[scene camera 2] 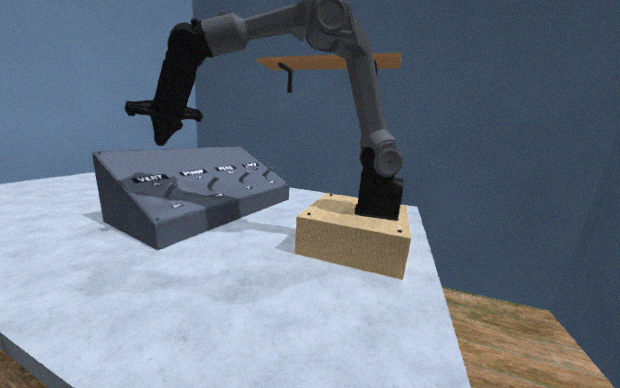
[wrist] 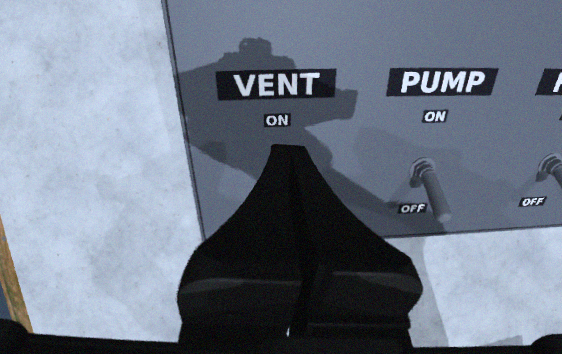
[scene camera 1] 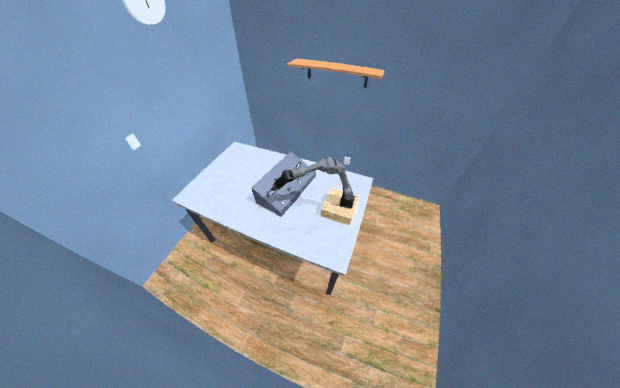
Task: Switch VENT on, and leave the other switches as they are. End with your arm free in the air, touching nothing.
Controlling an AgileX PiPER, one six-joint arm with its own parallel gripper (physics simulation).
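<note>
The grey sloped switch panel (scene camera 1: 266, 202) (scene camera 2: 127, 215) (wrist: 370, 30) stands on the table. The VENT label (scene camera 2: 150, 178) (wrist: 276, 84) is at its left end in the wrist view. The VENT lever (scene camera 2: 171, 189) tilts toward OFF in scene camera 2, like its neighbours; the fingers hide it in the wrist view. The PUMP lever (scene camera 2: 212, 183) (wrist: 436, 192) points down to OFF. My gripper (scene camera 1: 273, 188) (scene camera 2: 160, 143) (wrist: 286, 164) is shut and empty, its fingertips together above the panel at its VENT end. In scene camera 2 a gap shows between the tips and the panel.
Two more levers (scene camera 2: 243, 177) (scene camera 2: 268, 174) stand beyond PUMP and tilt the same way. The arm's base stands on a wooden block (scene camera 1: 336, 216) (scene camera 2: 350, 245) on the white table (scene camera 1: 215, 200) (scene camera 2: 225, 300). An orange shelf (scene camera 1: 335, 66) (scene camera 2: 310, 62) is on the wall behind.
</note>
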